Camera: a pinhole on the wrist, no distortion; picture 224 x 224 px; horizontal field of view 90.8 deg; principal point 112.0 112.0 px. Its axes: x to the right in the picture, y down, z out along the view. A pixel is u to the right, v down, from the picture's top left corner.
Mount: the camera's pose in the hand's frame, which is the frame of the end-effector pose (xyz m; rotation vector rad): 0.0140 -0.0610 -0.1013 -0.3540 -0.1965 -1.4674
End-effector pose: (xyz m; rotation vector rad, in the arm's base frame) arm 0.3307 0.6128 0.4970 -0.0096 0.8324 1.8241
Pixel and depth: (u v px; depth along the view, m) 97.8 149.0 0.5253
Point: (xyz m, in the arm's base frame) 0.1999 0.9508 0.7766
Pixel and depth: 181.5 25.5 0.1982
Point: 0.5283 0.6204 0.5852
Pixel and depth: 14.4 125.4 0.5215
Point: -0.0800 0.6954 0.9309
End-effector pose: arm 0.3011 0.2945 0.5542 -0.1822 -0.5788 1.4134
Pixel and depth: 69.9 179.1 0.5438
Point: -0.1267 0.6413 0.7500
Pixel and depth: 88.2 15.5 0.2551
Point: 0.1660 0.0911 0.5945
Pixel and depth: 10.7 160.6 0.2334
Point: 0.0921 0.4360 0.5088
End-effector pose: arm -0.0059 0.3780 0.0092 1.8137 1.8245 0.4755
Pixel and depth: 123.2 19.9 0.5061
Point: 0.2716 -0.0229 -0.2763
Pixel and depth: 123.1 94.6 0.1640
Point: 0.0128 0.3743 -0.0517
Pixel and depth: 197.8 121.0 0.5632
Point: 0.1130 0.4531 -0.6222
